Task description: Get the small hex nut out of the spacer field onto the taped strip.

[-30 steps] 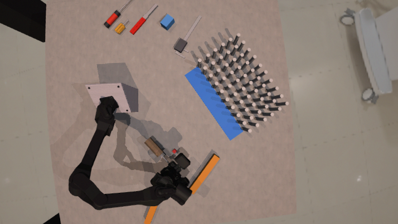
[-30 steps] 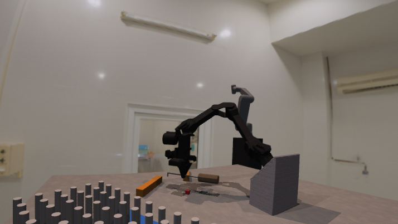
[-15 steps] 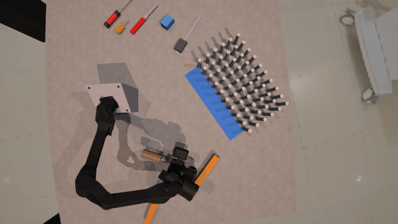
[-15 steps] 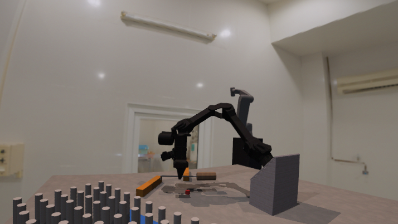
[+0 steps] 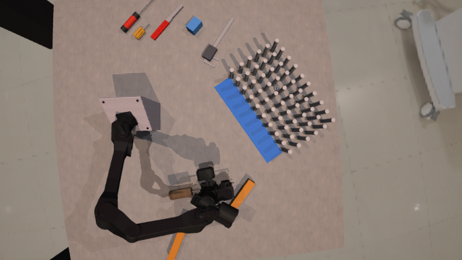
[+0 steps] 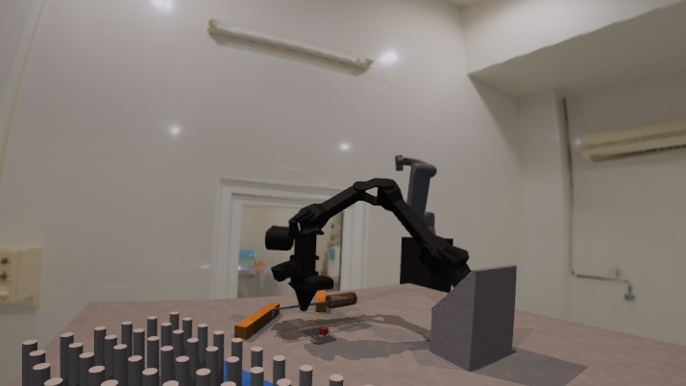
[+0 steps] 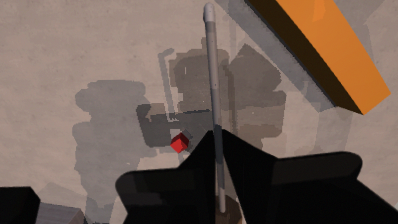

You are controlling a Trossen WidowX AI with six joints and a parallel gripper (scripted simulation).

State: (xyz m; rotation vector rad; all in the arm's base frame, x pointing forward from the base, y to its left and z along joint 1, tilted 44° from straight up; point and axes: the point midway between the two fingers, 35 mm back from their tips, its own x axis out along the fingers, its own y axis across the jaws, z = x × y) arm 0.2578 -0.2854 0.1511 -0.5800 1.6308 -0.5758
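Now: gripper tip 4 cm past the red cube, 4 cm to the right of it and 5 cm above it. Also, from my gripper tip: blue taped strip: 19 cm ahead, 25 cm to the left, 5 cm below; hex nut: 32 cm ahead, 36 cm to the left, 5 cm below; hook tool: 2 cm behind, 1 cm above.
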